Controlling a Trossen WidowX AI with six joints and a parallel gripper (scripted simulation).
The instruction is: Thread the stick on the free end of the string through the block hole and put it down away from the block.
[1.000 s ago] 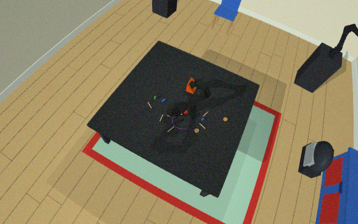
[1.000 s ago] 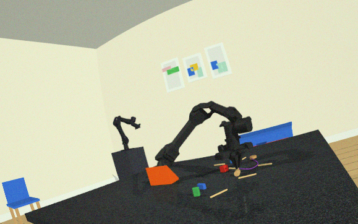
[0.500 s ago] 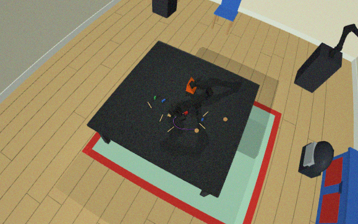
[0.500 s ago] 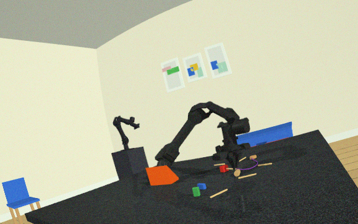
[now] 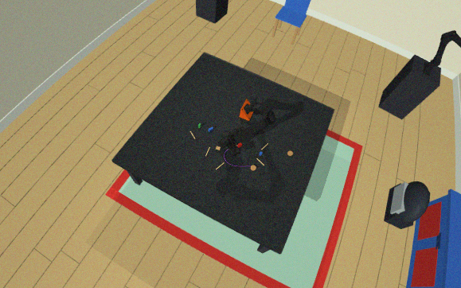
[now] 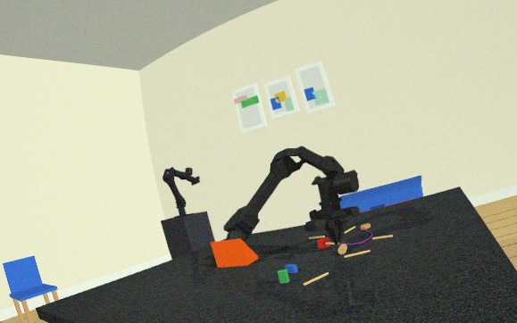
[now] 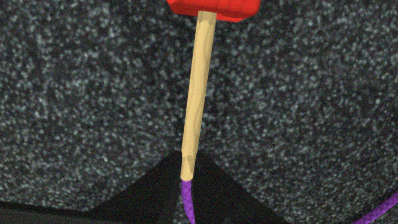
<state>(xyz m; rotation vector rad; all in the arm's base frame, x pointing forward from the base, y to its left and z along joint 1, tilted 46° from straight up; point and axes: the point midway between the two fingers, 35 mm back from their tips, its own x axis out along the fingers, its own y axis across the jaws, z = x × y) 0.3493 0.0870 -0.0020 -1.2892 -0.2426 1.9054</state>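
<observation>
The red block is 7 cm behind my gripper tip and 4 cm to the left of it. The rest, counted from my gripper tip: tan wooden block: 4 cm ahead, 7 cm to the right; green cylinder: 4 cm behind, 29 cm to the right.
</observation>
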